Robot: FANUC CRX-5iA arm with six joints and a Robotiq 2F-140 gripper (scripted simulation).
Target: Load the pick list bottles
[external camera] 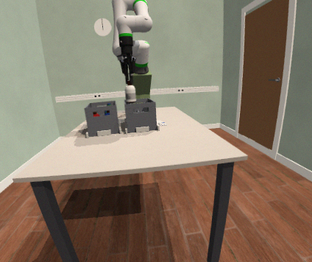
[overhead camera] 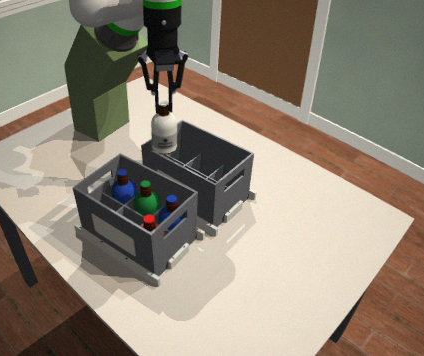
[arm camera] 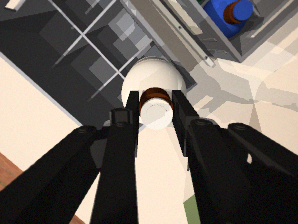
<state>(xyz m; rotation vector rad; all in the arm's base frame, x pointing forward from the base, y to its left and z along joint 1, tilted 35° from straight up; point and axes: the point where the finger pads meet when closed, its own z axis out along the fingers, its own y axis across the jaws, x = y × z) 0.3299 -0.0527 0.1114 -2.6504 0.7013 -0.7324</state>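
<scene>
Now: the white bottle 80 mm below my hand. Round my hand: green bottle (240 mm below, 130 mm to the right, 110 mm ahead); then red bottle (240 mm below, 220 mm ahead, 190 mm to the right); then pick list (320 mm below, 200 mm to the left, 10 mm ahead).
</scene>
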